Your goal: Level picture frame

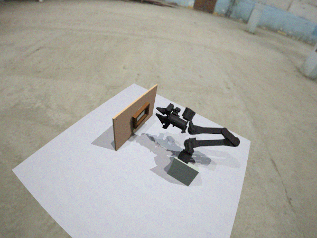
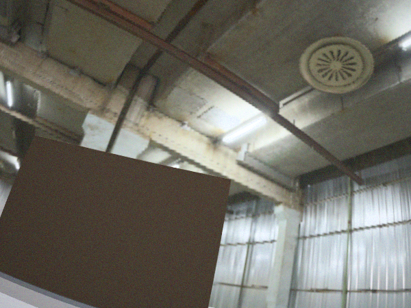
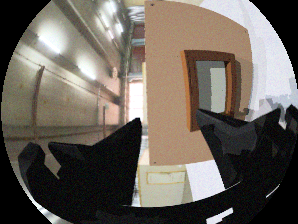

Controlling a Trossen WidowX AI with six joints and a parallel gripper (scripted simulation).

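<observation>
The brown wooden picture frame lies 12 cm ahead of my gripper tip and 11 cm below it. Also, from my gripper tip: wall board 13 cm ahead, 1 cm to the left, 13 cm below.
</observation>
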